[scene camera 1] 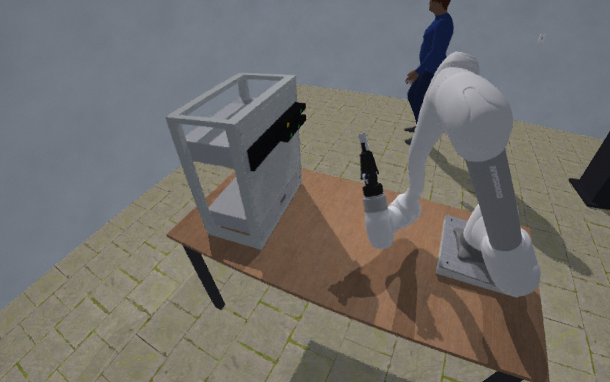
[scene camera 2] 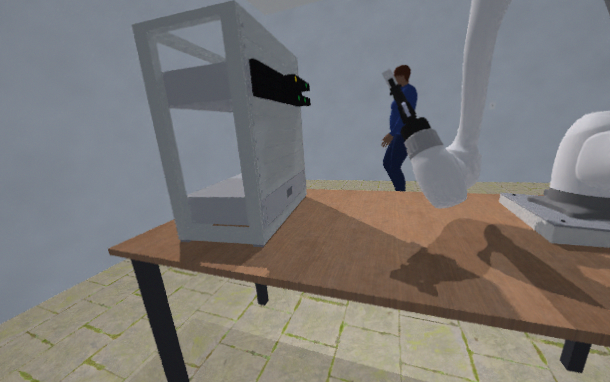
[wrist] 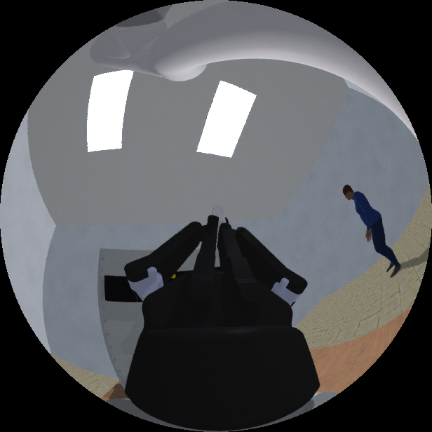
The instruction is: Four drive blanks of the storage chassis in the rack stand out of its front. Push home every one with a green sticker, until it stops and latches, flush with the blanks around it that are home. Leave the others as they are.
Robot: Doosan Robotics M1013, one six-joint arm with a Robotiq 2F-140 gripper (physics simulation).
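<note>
The storage chassis has a black front point(scene camera 1: 265, 146) point(scene camera 2: 267, 84) point(wrist: 117, 289) in the upper part of the rack. At its far end several blanks stand out. One has a yellow sticker point(scene camera 1: 288, 124) point(scene camera 2: 295, 79) point(wrist: 173, 276). Green stickers show on an upper blank point(scene camera 1: 301, 110) point(scene camera 2: 306, 85) and on two lower blanks, one point(scene camera 1: 291, 134) point(scene camera 2: 299, 98) beside the other point(scene camera 1: 299, 126) point(scene camera 2: 305, 101). My gripper point(scene camera 1: 363, 136) point(scene camera 2: 388, 75) point(wrist: 216, 213) is shut and empty, points upward, and is well apart from the chassis front. It hides part of that front in the wrist view.
The grey rack point(scene camera 1: 245, 190) point(scene camera 2: 241, 150) point(wrist: 112, 320) stands on the wooden table point(scene camera 1: 320, 225) point(scene camera 2: 325, 240) point(wrist: 360, 365). A lower unit point(scene camera 1: 227, 202) point(scene camera 2: 217, 210) sits in its bottom. A person in blue point(scene camera 1: 436, 45) point(scene camera 2: 407, 102) point(wrist: 367, 207) stands beyond the table.
</note>
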